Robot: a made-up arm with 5 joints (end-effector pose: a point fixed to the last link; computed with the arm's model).
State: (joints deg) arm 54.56 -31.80 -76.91 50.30 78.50
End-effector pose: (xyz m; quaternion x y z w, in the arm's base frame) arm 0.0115 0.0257 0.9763 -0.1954 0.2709 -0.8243 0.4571
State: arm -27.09 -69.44 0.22 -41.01 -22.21
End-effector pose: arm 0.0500 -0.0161 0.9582 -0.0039 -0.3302 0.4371 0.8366
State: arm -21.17 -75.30 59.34 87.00 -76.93
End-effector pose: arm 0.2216 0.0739 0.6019 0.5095 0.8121 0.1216 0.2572
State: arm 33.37 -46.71 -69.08 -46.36 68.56
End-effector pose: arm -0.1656 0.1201 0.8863 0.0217 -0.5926 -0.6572 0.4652
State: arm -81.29 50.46 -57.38 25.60 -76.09
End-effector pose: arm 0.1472 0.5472 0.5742 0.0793 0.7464 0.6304 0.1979
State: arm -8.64 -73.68 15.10 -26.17 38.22
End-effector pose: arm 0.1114 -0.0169 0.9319 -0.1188 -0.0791 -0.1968 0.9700
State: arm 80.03 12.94 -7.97 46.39 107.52
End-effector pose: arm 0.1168 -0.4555 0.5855 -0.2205 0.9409 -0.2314 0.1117
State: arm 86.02 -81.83 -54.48 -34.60 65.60
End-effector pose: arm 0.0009 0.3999 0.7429 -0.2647 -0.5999 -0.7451 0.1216
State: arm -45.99 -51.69 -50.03 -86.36 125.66
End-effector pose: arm -0.0625 -0.1557 0.8455 0.6448 -0.1360 -0.5005 0.5614
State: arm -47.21 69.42 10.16 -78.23 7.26
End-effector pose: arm 0.3573 0.2850 0.2463 -0.3012 0.5329 0.3594 0.7043
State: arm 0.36 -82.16 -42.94 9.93 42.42
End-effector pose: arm -0.2304 -0.0221 0.8586 -0.0468 -0.3108 -0.3300 0.8901
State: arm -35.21 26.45 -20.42 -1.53 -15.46
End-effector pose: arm 0.5050 0.2970 0.5946 -0.0877 0.6115 0.3853 0.6855
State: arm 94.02 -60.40 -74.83 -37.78 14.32
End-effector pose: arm 0.0590 0.3613 0.8076 -0.5619 -0.5014 -0.5502 0.3607
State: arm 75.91 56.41 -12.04 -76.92 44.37
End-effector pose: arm 0.1524 -0.4845 0.4414 0.0129 0.4388 -0.7147 0.5446
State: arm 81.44 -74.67 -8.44 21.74 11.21
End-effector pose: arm 0.0329 0.0279 0.9305 0.0038 0.1440 -0.6635 0.7342
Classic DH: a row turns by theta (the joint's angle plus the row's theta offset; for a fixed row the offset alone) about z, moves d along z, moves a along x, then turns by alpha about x. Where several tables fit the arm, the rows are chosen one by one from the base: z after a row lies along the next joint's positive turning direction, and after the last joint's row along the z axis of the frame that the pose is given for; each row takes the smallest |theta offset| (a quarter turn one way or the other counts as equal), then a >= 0, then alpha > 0; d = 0 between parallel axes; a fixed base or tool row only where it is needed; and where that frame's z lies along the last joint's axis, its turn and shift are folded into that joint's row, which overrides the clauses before.
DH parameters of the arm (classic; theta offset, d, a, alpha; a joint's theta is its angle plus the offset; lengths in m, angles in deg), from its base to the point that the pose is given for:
base (fixed): 11.11 0 0.067 180
joint 1: 11.11 -0.5043 0.0546 90
joint 2: -68.96 0 0.1635 0
joint 3: 60.75 0 0.2493 0
joint 4: -81.79 -0.0157 -0.0003 90
joint 5: -67.44 -0.167 0.0028 -161.66
tool (fixed): 118.46 -0.0701 0 0

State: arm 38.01 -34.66 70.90 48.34 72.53
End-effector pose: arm 0.2397 -0.1706 0.4465 -0.2512 0.9543 0.0712 0.1454
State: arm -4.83 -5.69 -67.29 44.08 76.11
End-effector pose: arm 0.2893 -0.0054 0.9619 -0.4258 0.3318 -0.3852 0.7485
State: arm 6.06 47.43 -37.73 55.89 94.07
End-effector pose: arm 0.5677 -0.0747 0.4713 -0.6664 0.7192 -0.0070 0.1965
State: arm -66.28 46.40 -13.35 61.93 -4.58
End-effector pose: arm 0.2508 0.3715 0.3640 -0.4627 0.8785 0.1059 0.0546
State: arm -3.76 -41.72 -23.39 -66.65 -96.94
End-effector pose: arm 0.0736 0.0182 0.9770 -0.2052 -0.3634 0.7600 0.4982
